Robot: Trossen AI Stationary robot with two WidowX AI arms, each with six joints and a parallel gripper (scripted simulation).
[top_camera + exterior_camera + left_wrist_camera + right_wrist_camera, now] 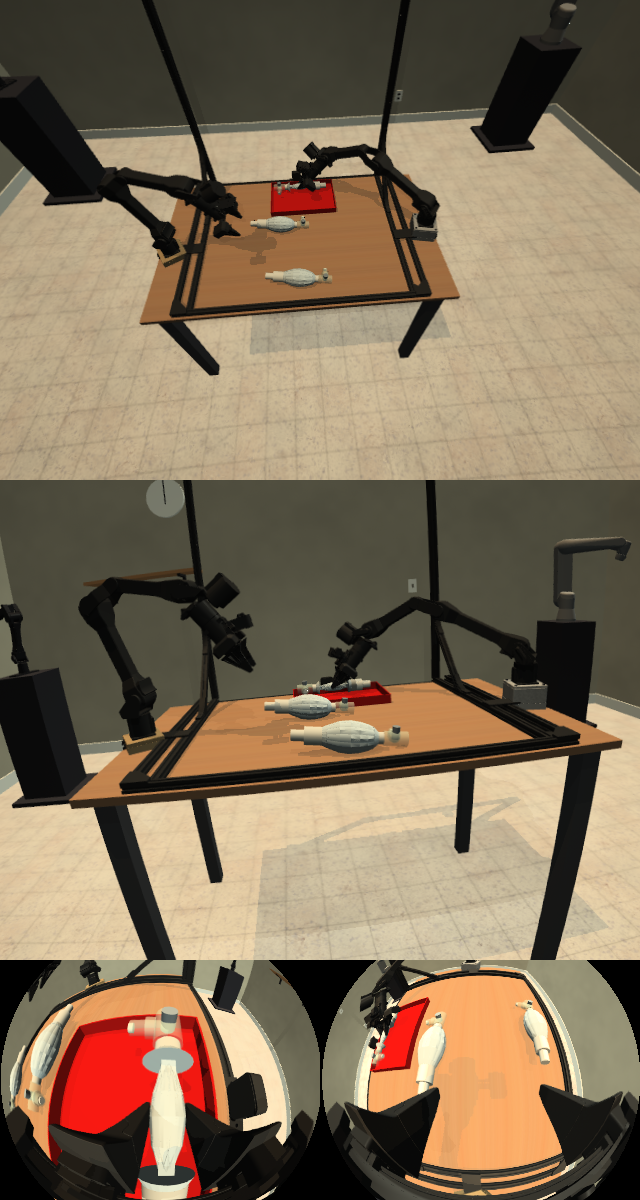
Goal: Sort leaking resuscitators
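Now: the red tray 60 mm ahead of my left hand and 50 mm below it.
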